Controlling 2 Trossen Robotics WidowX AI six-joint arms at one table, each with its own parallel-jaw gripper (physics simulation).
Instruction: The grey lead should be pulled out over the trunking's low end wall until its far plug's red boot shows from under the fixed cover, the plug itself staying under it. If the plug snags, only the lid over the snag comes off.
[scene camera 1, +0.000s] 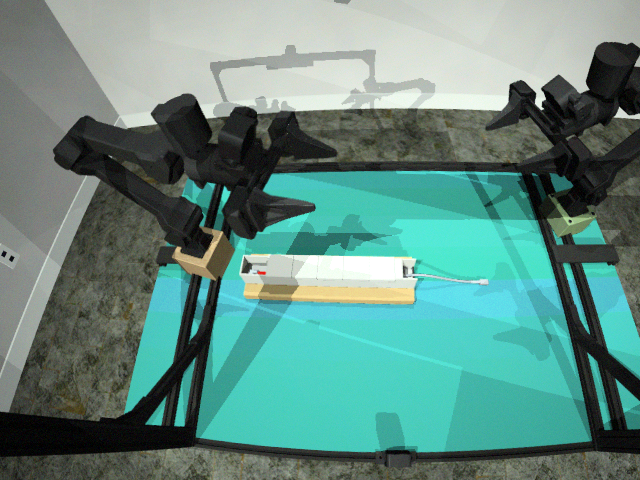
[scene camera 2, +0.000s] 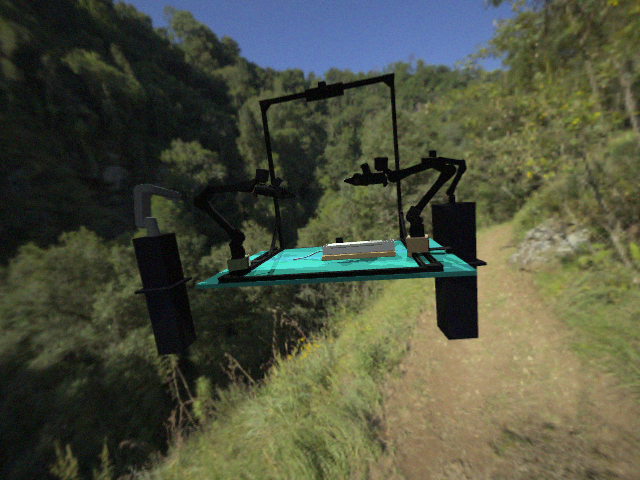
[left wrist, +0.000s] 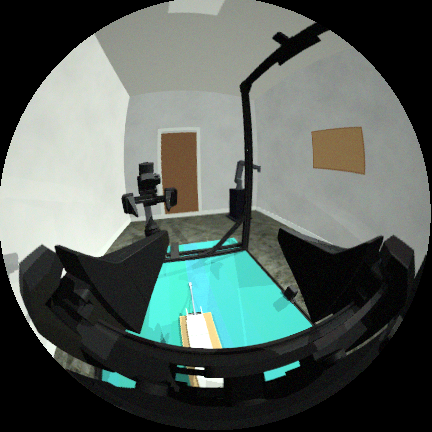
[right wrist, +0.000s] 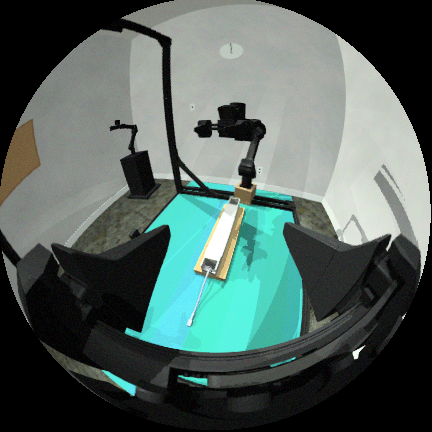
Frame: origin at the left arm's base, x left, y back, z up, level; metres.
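Where they show: left gripper, fingertip midpoint: (scene camera 1: 326, 178) (scene camera 2: 346, 181) (left wrist: 224, 235) (right wrist: 207, 128); right gripper, fingertip midpoint: (scene camera 1: 500, 147) (scene camera 2: 295, 196) (left wrist: 152, 212) (right wrist: 228, 229); left arm's base, origin of the base link: (scene camera 1: 196, 244) (scene camera 2: 417, 236) (right wrist: 245, 185); right arm's base, origin of the base link: (scene camera 1: 572, 205) (scene camera 2: 238, 257).
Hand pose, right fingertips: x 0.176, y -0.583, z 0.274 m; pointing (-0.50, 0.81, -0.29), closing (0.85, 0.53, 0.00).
Observation:
Things, the pixels of their top centre, and the offset from my right fingertips. "spot": a spot on its surface instead. Level surfaces: height alone.
- white trunking, middle of its top: (scene camera 1: 326, 266) (left wrist: 205, 362) (right wrist: 224, 223) (scene camera 2: 357, 242) dx -0.142, dy +0.271, dz -0.292 m
- grey lead, surface spot: (scene camera 1: 444, 277) (right wrist: 200, 292) (left wrist: 191, 298) spot: dx -0.077, dy +0.009, dz -0.340 m
- pale plug, middle of its top: (scene camera 1: 484, 281) (right wrist: 188, 322) dx -0.054, dy -0.091, dz -0.358 m
- red piece, surface spot: (scene camera 1: 262, 272) spot: dx -0.178, dy +0.422, dz -0.333 m
- turquoise mat, its level: dz -0.368 m
The white trunking (scene camera 1: 330, 282) (scene camera 2: 357, 248) (left wrist: 197, 327) (right wrist: 223, 235) lies on a wooden base (scene camera 1: 330, 294) (right wrist: 228, 262), with several white lids in a row. The grey lead (scene camera 1: 444, 277) (left wrist: 192, 298) (right wrist: 200, 299) runs out over the end at the right in scene camera 1 and ends in a pale plug (scene camera 1: 483, 282) (right wrist: 189, 323) on the mat. A red piece (scene camera 1: 262, 272) shows in the open left end, beside the lids. My left gripper (scene camera 1: 325, 180) (left wrist: 224, 235) is open and empty above the trunking's far side. My right gripper (scene camera 1: 503, 148) (right wrist: 228, 229) is open and empty, high at the back right.
A black frame (scene camera 1: 413, 166) borders the turquoise mat (scene camera 1: 330, 382), with an upright and crossbar (scene camera 2: 289, 97) over it. The left arm stands on a tan block (scene camera 1: 221, 255), near the trunking's left end. The right arm stands on a pale green block (scene camera 1: 572, 225).

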